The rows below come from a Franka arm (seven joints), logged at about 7 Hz.
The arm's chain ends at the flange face. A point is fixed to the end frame.
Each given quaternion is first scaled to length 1.
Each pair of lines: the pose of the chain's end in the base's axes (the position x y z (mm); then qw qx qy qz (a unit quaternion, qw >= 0)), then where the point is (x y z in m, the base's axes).
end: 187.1 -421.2 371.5 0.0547 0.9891 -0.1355 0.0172
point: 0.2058 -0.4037 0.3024
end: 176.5 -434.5 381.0 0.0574 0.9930 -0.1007 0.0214
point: 0.1942 -0.4162 0.3119
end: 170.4 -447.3 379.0 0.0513 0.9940 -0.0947 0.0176
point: 0.1874 -0.4279 0.3100
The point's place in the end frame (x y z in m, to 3 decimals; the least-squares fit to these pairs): 0.010 -0.029 0.067
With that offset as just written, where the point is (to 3 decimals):
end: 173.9 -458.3 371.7 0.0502 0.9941 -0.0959 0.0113
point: 0.190 -0.439 0.303
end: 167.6 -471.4 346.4 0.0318 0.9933 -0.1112 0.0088
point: 0.184 -0.450 0.278
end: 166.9 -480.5 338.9 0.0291 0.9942 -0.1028 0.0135
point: 0.184 -0.458 0.271
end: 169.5 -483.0 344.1 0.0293 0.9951 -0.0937 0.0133
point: 0.186 -0.460 0.276
